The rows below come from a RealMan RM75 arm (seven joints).
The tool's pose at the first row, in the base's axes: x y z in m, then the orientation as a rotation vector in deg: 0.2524, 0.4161, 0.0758, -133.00, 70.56, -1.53
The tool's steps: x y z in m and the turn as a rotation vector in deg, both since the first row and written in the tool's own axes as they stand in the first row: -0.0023, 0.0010, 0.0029, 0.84, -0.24, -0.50; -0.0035, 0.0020, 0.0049, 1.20, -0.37, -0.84; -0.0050, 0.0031, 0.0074, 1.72, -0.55, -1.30; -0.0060, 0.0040, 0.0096, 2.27, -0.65, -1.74; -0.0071, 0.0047, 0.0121, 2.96, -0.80, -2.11
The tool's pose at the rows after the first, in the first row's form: 0.2510, 0.4187, 0.0733, -132.53, 69.63, -1.93; 0.2500, 0.4200, 0.0714, -132.39, 69.07, -2.12; 0.2489, 0.4217, 0.0691, -132.18, 68.30, -2.38; 0.2482, 0.4230, 0.0670, -131.95, 67.59, -2.75; 0.2476, 0.4246, 0.0647, -131.53, 66.90, -3.11
